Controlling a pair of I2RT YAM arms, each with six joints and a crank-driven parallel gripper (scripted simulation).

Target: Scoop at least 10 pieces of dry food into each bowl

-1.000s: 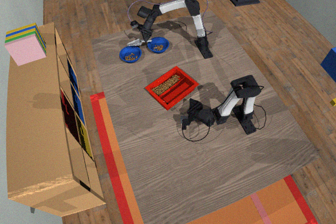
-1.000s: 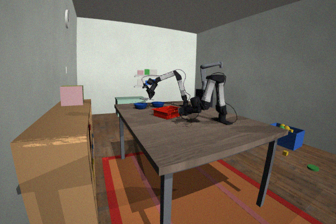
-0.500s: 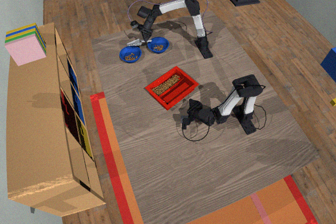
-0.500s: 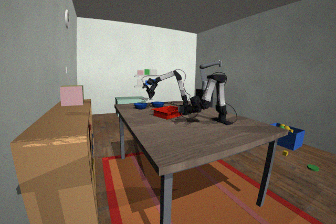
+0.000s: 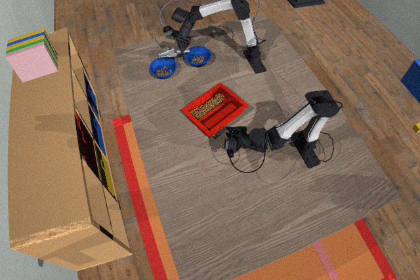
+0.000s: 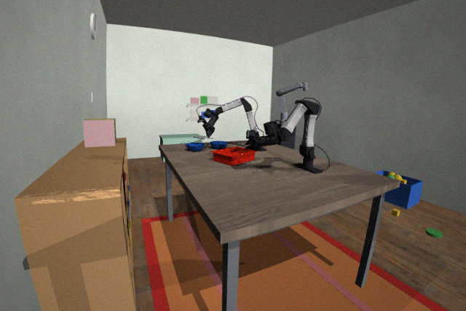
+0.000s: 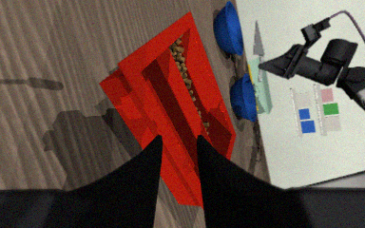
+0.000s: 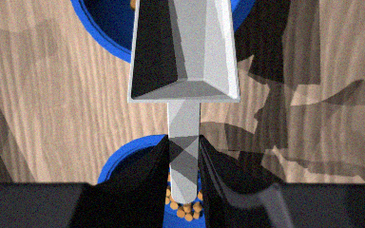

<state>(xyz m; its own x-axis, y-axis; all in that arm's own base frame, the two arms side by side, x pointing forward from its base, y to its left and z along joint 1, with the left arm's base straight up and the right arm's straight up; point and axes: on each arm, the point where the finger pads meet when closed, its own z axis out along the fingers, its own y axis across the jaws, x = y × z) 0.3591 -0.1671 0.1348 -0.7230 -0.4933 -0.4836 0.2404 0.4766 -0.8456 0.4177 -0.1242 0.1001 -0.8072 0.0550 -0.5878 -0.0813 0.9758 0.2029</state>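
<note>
My right hand is 5 cm short of the grey scoop. From my right hand the other things lie so: red box 42 cm to the left, 6 cm below, 6 cm behind.
</note>
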